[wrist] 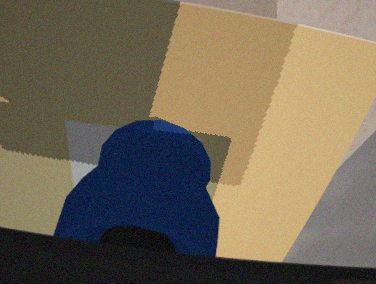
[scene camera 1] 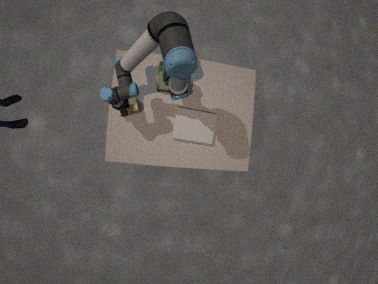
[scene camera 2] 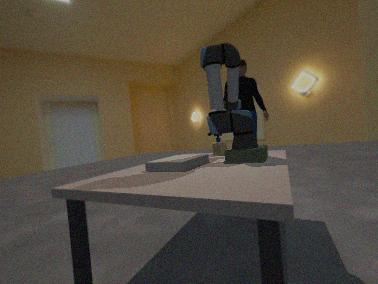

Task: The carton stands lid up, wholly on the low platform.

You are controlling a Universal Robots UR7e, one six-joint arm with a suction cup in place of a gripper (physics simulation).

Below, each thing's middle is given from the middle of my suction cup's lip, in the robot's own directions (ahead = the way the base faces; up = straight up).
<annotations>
Now: suction cup 7 cm above the tan carton (wrist: 276, 105), 1 cm to the right of it and 1 cm past it. Round my suction cup: low platform (scene camera 1: 192, 125) (52 cm to the left, 12 cm ahead, 9 cm below).
</annotations>
